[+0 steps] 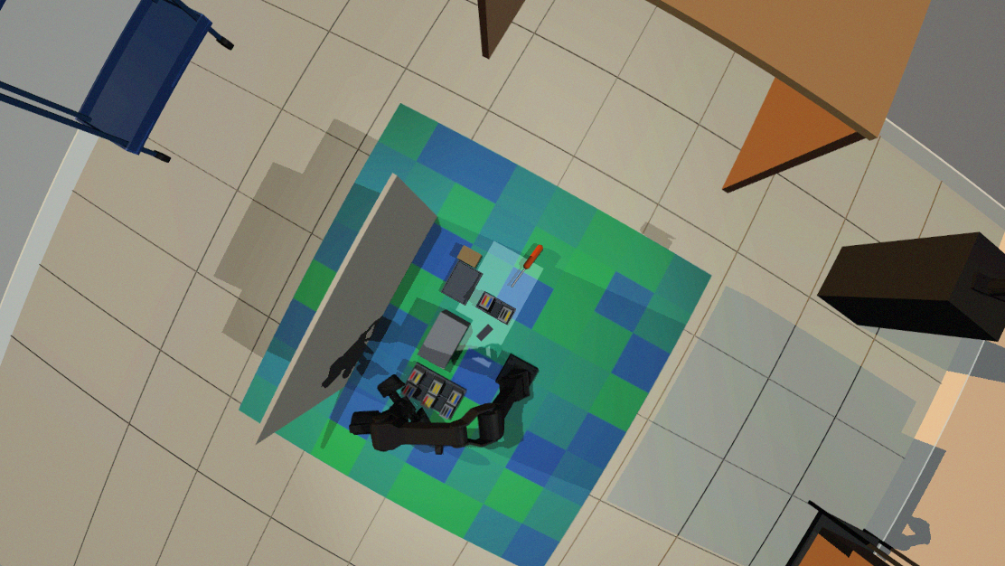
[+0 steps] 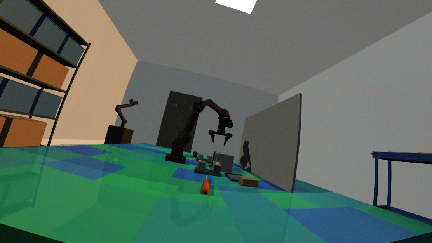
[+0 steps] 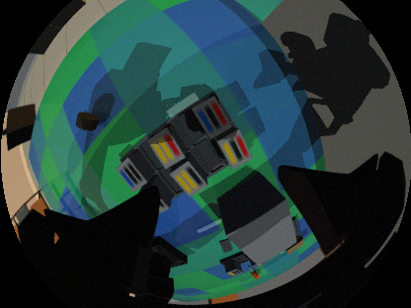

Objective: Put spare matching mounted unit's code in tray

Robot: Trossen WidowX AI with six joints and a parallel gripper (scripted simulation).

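Right now my gripper tip is 5 cm past the grey spare, 3 cm to the right of it and 11 cm above it. The rest, counted from my gripper tip: grey box (1 cm ahead, 18 cm to the right, 10 cm below); dark tape roll (17 cm behind, 16 cm to the left, 13 cm below); tall grey panel (26 cm ahead, 18 cm to the right, 7 cm above).
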